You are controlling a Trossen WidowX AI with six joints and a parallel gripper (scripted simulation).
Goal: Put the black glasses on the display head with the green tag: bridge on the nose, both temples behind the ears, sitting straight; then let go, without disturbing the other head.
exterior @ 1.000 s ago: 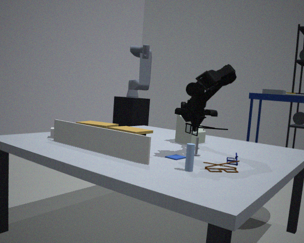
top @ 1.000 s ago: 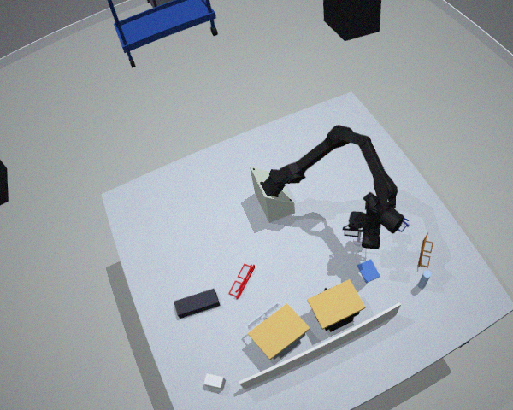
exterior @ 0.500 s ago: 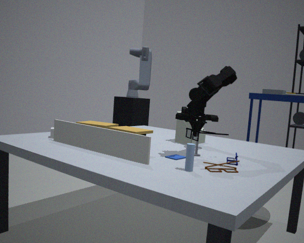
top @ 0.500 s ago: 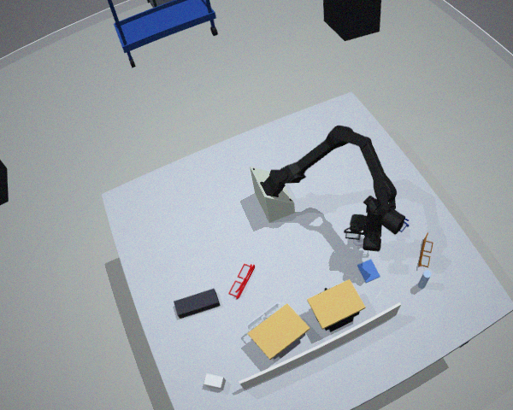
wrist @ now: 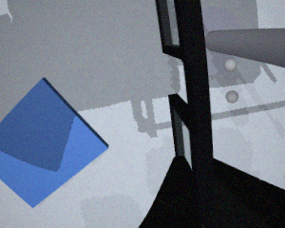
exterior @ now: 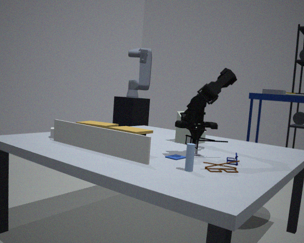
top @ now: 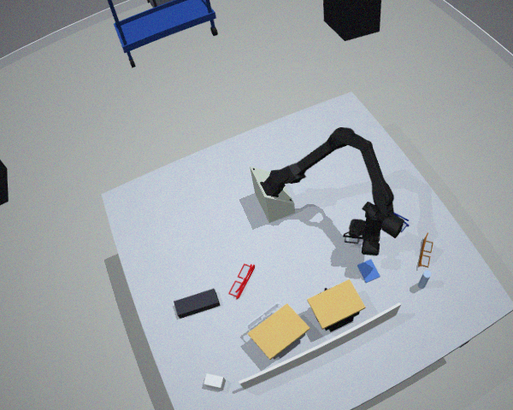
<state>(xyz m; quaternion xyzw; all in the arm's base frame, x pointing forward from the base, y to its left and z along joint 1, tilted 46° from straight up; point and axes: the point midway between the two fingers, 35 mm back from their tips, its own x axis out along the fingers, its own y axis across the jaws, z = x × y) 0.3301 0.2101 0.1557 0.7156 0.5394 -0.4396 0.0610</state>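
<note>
The grey peg is 50 mm behind my gripper tip, 40 mm below it and 20 mm to the right of it. The rest, counted from my gripper tip: blue flat square: 80 mm ahead, 60 mm below, 40 mm to the right; then dark display head: 230 mm to the right, 150 mm ahead; then light blue cylinder: 230 mm ahead, 110 mm to the left, 10 mm below.
</note>
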